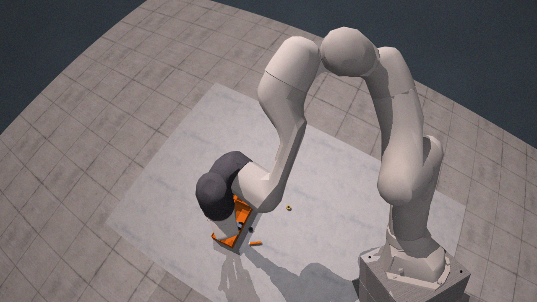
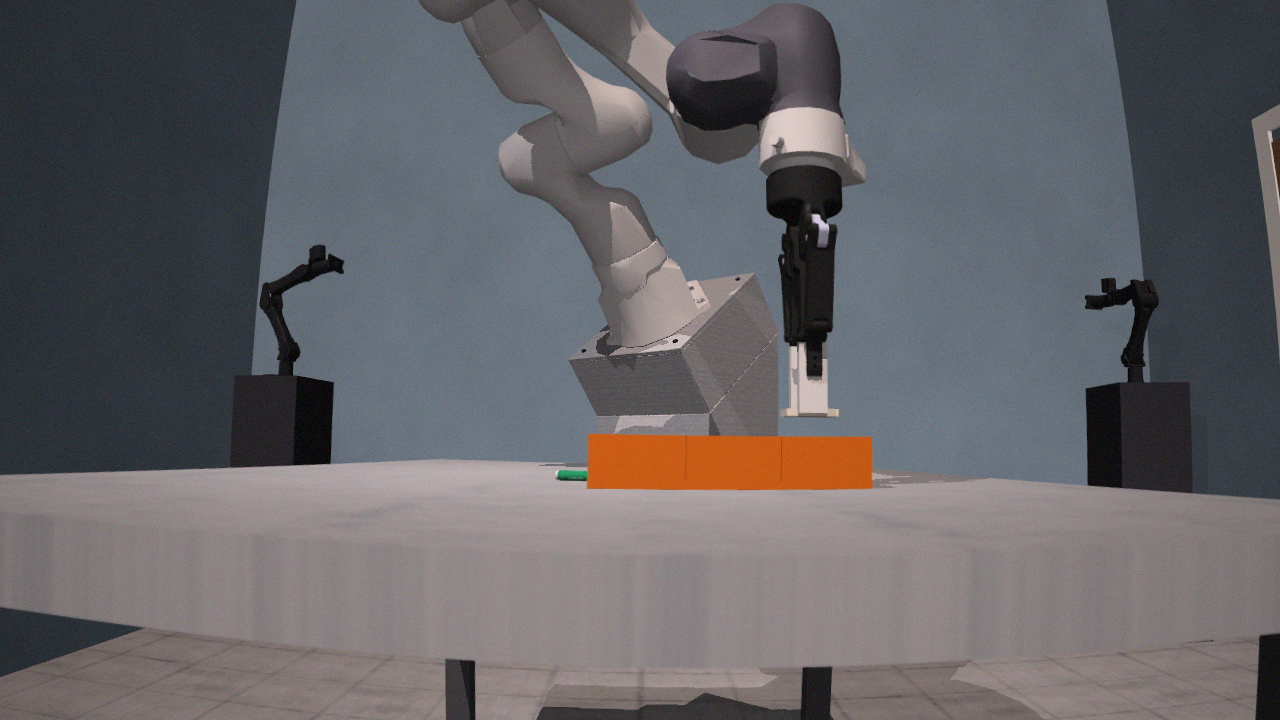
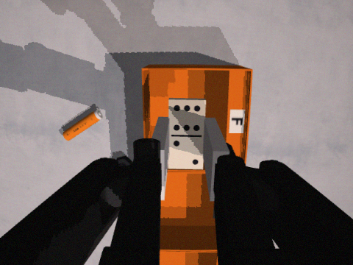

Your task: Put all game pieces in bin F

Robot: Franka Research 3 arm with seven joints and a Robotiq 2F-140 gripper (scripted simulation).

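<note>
My gripper is now 80 mm to the left of the orange bin, 80 mm above it and 20 mm short of it. The rest, counted from my hand: orange battery: 100 mm below, 100 mm behind, 30 mm to the right; then black nut: 100 mm below, 60 mm to the right, 50 mm behind; then white domino: 30 mm below.
</note>
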